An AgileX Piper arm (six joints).
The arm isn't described. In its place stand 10 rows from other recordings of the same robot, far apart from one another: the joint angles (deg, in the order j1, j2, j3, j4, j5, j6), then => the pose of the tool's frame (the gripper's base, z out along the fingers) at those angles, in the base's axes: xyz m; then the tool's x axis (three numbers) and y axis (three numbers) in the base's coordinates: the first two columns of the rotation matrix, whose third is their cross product.
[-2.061, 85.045, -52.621, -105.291, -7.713, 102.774] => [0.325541 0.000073 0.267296 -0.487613 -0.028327 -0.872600 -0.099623 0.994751 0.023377]
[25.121, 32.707, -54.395, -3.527, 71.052, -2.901] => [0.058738 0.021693 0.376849 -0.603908 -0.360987 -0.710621 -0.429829 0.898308 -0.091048]
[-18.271, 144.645, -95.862, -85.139, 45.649, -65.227] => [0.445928 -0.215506 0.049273 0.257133 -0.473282 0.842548 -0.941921 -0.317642 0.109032]
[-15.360, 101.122, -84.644, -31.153, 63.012, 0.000] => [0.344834 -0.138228 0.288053 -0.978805 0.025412 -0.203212 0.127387 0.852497 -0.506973]
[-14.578, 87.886, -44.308, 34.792, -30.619, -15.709] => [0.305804 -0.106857 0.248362 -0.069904 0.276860 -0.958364 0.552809 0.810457 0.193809]
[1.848, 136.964, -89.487, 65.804, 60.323, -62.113] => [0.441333 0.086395 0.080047 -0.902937 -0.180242 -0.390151 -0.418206 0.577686 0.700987]
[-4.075, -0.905, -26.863, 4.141, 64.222, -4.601] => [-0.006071 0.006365 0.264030 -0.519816 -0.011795 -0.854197 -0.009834 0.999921 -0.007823]
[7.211, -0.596, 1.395, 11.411, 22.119, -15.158] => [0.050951 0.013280 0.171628 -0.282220 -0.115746 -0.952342 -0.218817 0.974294 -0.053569]
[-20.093, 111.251, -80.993, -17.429, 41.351, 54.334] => [0.380550 -0.158384 0.204049 -0.370803 0.821414 -0.433341 0.872950 0.467519 0.139230]
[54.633, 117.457, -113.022, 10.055, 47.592, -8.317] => [0.266536 0.395778 0.314671 -0.397851 -0.605295 -0.689444 -0.870632 0.486083 0.075653]
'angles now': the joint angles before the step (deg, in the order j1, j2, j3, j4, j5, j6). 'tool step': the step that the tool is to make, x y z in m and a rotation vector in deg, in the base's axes. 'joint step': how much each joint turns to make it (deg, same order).
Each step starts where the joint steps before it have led.
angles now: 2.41, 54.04, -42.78, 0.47, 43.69, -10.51
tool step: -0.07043, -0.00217, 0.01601, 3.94, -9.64, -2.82
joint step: -0.01, -19.13, 4.69, 0.65, 4.60, 4.07
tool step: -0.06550, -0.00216, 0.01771, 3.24, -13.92, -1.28
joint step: 0.01, -17.65, 0.00, 0.40, 3.56, 2.73
